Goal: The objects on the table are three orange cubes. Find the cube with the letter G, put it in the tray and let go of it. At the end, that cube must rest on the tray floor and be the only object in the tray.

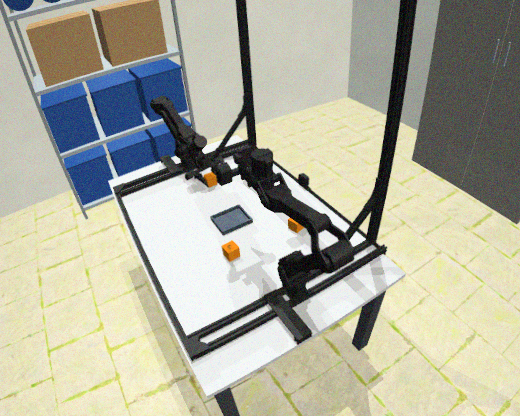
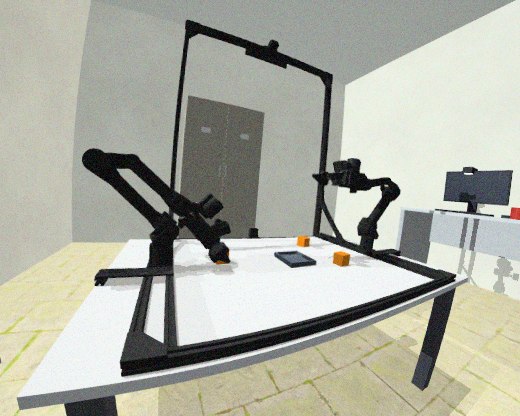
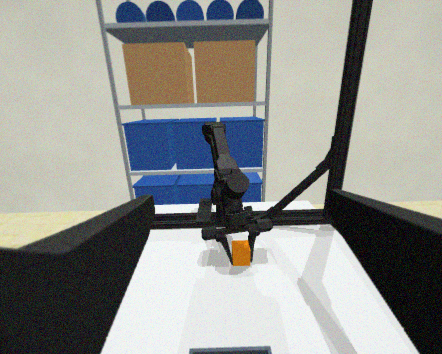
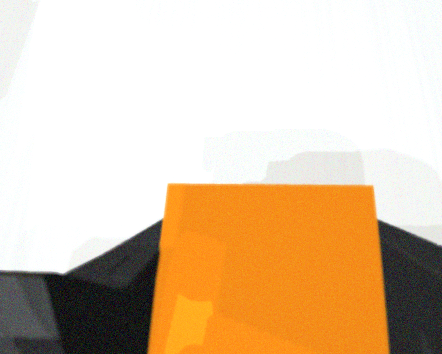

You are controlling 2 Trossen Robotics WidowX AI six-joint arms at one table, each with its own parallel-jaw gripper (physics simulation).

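Places are measured from the left arm's base along level axes (x ahead, y left, z up), in metres.
Pixels of known places: left gripper, fingertip midpoint: (image 1: 232,154) (image 2: 319,174) (image 3: 240,200); right gripper, fingertip midpoint: (image 1: 213,184) (image 2: 227,259) (image 3: 241,263) (image 4: 264,220); left arm's base at its link origin: (image 1: 295,290) (image 2: 365,249); right arm's base at its link origin: (image 1: 187,164) (image 2: 160,263).
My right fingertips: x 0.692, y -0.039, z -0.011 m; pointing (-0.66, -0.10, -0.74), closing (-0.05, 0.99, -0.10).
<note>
Ahead of a thing's pixels: the offset from my right fingertips to its top centre.
An orange cube {dx +0.023, dy +0.001, dz +0.037 m} (image 1: 210,179) (image 2: 220,262) (image 3: 241,253) (image 4: 269,263) rests on the white table near the right arm's base. My right gripper (image 1: 209,180) (image 2: 219,258) (image 3: 241,263) reaches down over it, with one finger pressed against each side of the cube. The cube's letter face is not readable. The dark tray {dx -0.259, dy +0.041, dz +0.010 m} (image 1: 231,219) (image 2: 295,258) (image 3: 230,350) lies empty at the table's middle. Two more orange cubes lie apart from it, one {dx -0.425, dy +0.127, dz +0.037 m} (image 1: 230,250) (image 2: 341,258) in front and one {dx -0.437, dy -0.146, dz +0.037 m} (image 1: 295,225) (image 2: 303,241) beside the left arm. My left gripper (image 1: 224,171) (image 2: 320,177) is open and empty, held high and facing the right arm.
A black frame (image 1: 155,289) (image 2: 300,326) runs around the work area, with a tall gantry (image 1: 246,82) (image 2: 324,144) on one long side. A shelf rack (image 1: 180,62) (image 3: 111,105) with blue bins and brown boxes stands behind the right arm.
</note>
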